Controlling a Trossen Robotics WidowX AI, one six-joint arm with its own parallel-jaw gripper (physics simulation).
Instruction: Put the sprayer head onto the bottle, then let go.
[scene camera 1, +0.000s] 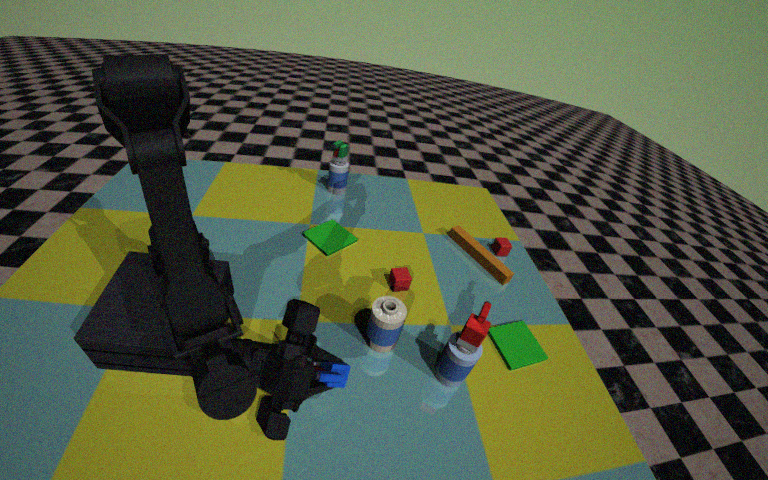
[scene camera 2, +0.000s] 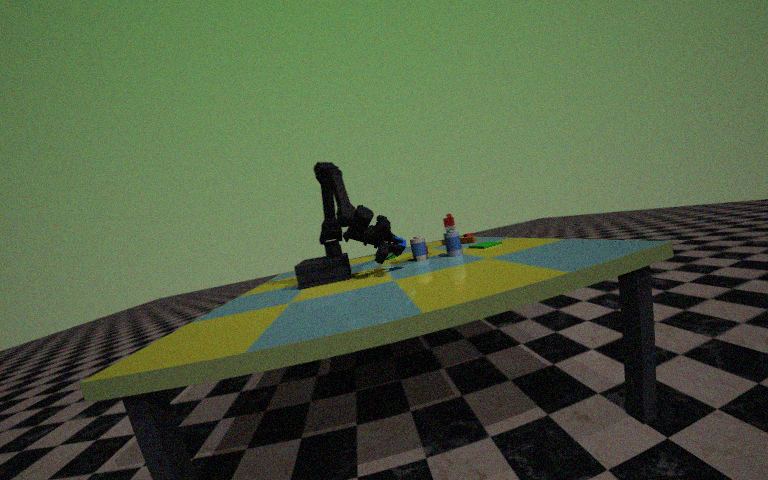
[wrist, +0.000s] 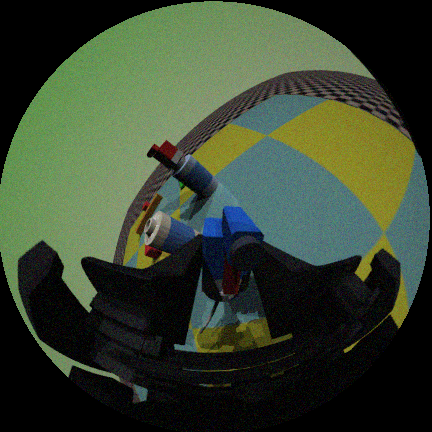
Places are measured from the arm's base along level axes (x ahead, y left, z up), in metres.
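Pixels of known places: gripper, fingertip midpoint: (scene camera 1: 338, 372) (scene camera 2: 402, 245) (wrist: 225, 240); arm's base at its link origin: (scene camera 2: 333, 256).
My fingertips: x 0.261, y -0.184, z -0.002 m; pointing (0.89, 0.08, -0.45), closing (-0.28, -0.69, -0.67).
Note:
For each thing: its top centre in the pictures, then the offset to it from my fingertips. "pt": a spot on its surface instead.
- blue sprayer head at a spot on its surface: (wrist: 241, 227) (scene camera 1: 322, 376) (scene camera 2: 395, 236) pt dz +0.040, dx -0.028, dy -0.025 m
- open bottle at its top centre: (wrist: 147, 224) (scene camera 1: 390, 305) (scene camera 2: 416, 236) dz +0.018, dx +0.102, dy +0.113 m
- green-topped bottle at its top centre: (scene camera 1: 339, 140) dz +0.084, dx +0.051, dy +0.676 m
- orange bar at its top centre: (scene camera 1: 481, 249) (wrist: 144, 212) (scene camera 2: 457, 238) dz -0.057, dx +0.425, dy +0.353 m
A blue sprayer head (scene camera 1: 334, 374) (scene camera 2: 400, 242) (wrist: 241, 227) with a red trigger is between my fingers. In the wrist view its thin tube points back toward my palm. My gripper (scene camera 1: 323, 370) (wrist: 225, 240) is shut on it and reaches sideways, low over the table, left of the bottle in scene camera 1. The open bottle (scene camera 1: 385, 335) (scene camera 2: 418, 249) (wrist: 181, 236), white with a blue band and a bare neck on top, stands upright. The head is apart from the bottle. The far parts of the head are partly hidden by my fingers.
A bottle (scene camera 1: 454, 362) (scene camera 2: 453, 243) (wrist: 197, 177) with a red sprayer stands right of the open one. A green-topped bottle (scene camera 1: 338, 175) stands far back. Red cubes (scene camera 1: 400, 279) (scene camera 1: 501, 246), an orange bar (scene camera 1: 480, 254) and green tiles (scene camera 1: 330, 237) (scene camera 1: 517, 345) lie around.

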